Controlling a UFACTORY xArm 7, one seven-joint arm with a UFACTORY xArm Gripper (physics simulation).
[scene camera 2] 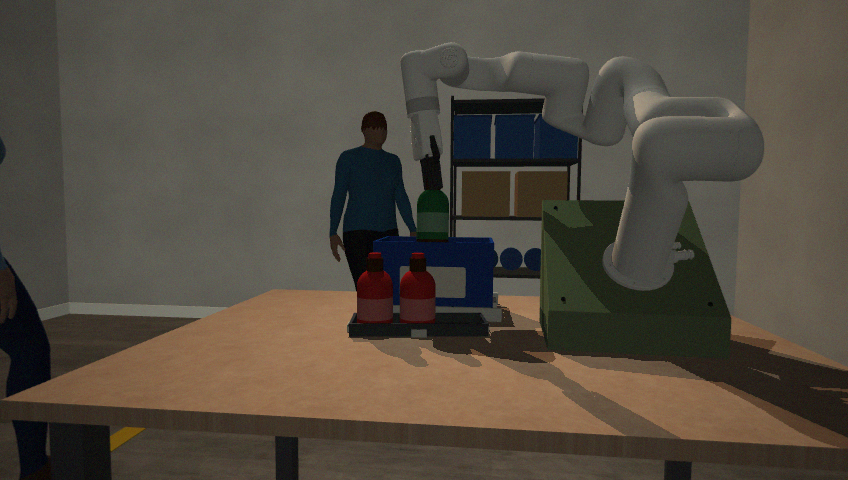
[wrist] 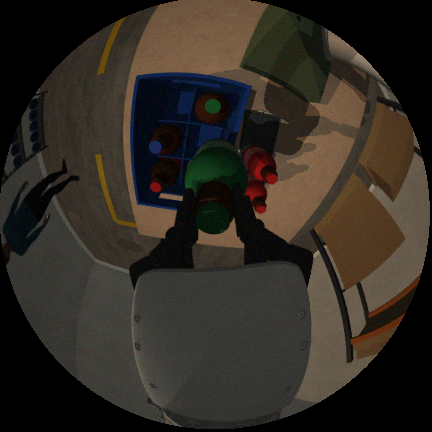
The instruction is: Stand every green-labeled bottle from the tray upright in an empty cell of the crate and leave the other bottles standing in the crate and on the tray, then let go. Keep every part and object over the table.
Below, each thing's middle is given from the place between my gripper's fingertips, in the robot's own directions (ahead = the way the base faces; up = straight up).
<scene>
Right now the red-capped bottle (wrist: 163,173) is 21 cm below my hand, 12 cm to the right of it and 8 cm ahead of it.
</scene>
